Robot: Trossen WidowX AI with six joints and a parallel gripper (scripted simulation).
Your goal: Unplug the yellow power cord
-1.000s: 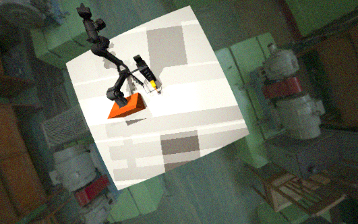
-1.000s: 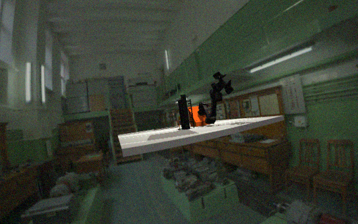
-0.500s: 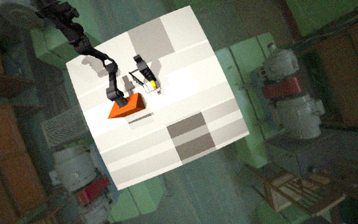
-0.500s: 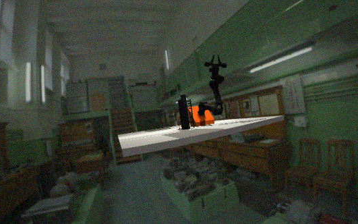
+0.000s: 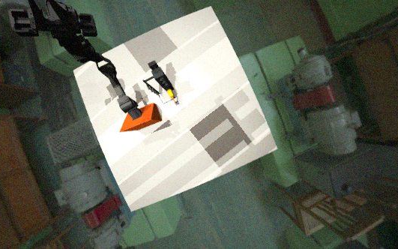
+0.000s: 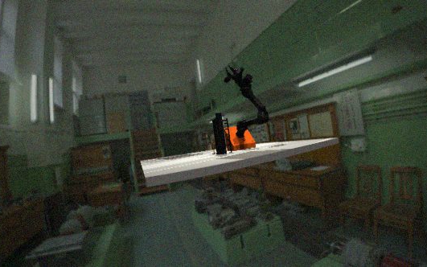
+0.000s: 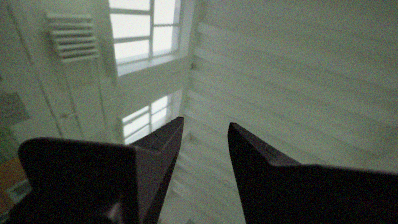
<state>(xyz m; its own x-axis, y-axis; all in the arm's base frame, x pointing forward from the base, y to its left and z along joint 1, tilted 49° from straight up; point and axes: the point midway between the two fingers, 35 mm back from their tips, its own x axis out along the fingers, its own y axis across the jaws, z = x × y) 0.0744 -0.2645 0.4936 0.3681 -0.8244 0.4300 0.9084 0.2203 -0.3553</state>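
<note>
The yellow plug lies 550 mm below my gripper tip, 130 mm to the right of it and 120 mm ahead of it.
</note>
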